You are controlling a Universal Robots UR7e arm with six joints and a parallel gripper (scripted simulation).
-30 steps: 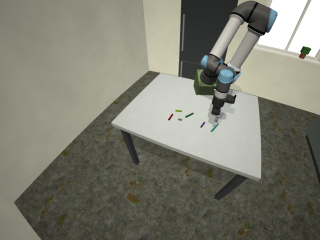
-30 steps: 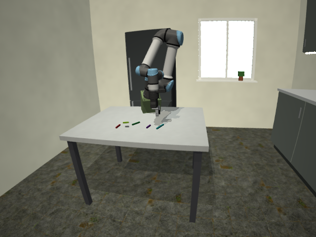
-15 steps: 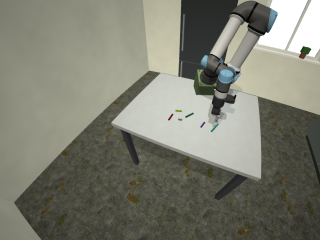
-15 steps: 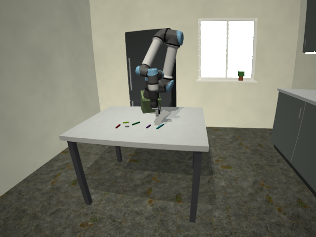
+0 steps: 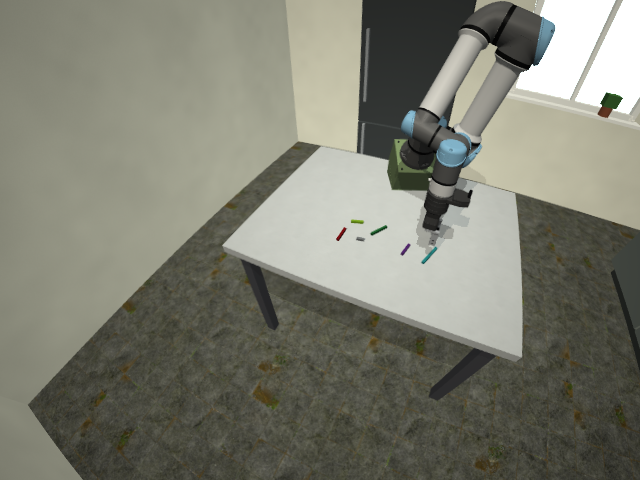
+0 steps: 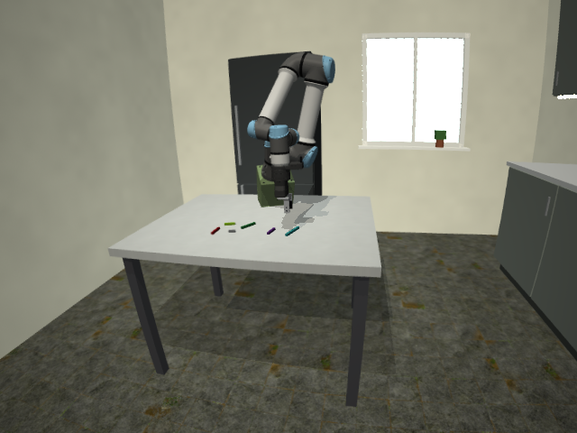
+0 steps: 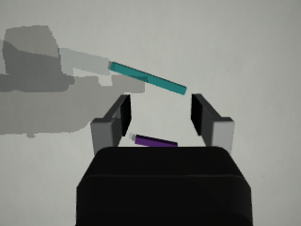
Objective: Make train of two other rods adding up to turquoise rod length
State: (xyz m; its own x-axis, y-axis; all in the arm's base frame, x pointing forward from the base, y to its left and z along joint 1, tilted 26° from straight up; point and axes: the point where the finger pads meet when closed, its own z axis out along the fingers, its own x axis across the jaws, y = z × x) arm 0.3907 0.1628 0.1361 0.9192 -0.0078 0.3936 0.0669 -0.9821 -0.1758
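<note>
The grey rod is 3 cm ahead of my hand, 26 cm to the right of it and 11 cm below it. Round my hand: green rod: 5 cm behind, 21 cm to the right, 11 cm below; then turquoise rod: 2 cm behind, 1 cm to the left, 11 cm below; then purple rod: 8 cm to the right, 11 cm below.
</note>
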